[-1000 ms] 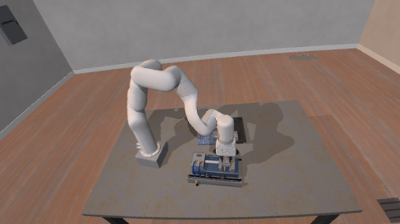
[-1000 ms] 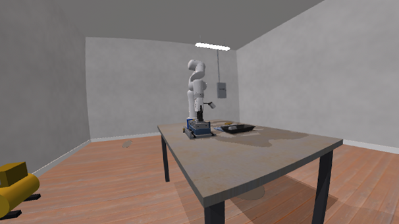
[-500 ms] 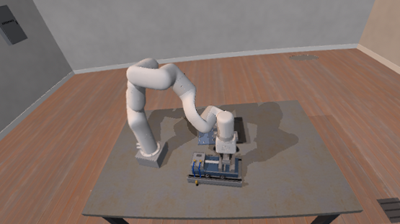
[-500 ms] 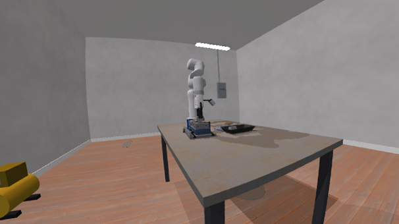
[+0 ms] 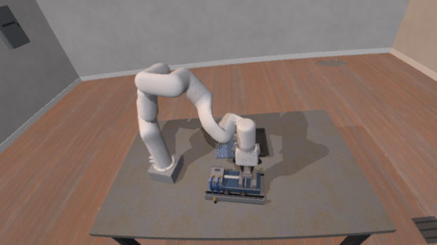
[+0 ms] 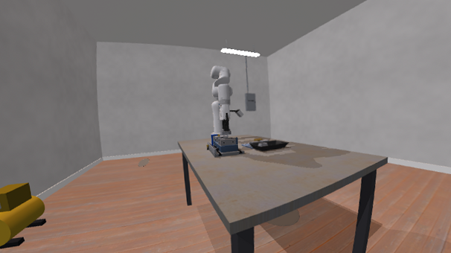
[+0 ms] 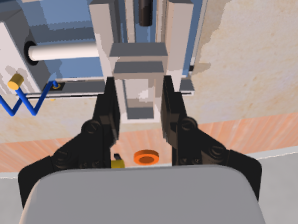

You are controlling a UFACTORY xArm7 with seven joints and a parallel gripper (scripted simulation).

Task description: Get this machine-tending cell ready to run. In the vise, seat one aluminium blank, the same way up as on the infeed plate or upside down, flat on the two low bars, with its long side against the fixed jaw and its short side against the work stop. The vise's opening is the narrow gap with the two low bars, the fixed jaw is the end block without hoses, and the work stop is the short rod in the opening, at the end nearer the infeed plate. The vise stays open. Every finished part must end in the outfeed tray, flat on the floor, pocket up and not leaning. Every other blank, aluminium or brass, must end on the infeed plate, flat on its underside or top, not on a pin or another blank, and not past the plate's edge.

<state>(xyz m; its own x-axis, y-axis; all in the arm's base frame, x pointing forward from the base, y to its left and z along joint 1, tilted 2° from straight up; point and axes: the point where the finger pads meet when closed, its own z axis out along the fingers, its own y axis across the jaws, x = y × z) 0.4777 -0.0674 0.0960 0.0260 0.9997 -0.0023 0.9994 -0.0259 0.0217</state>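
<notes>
The white piston rod lies 8 cm behind my hand and 9 cm below it. Round my hand: brass blank (17 cm behind, 33 cm to the left, 14 cm below); vise (6 cm behind, 13 cm below).
</notes>
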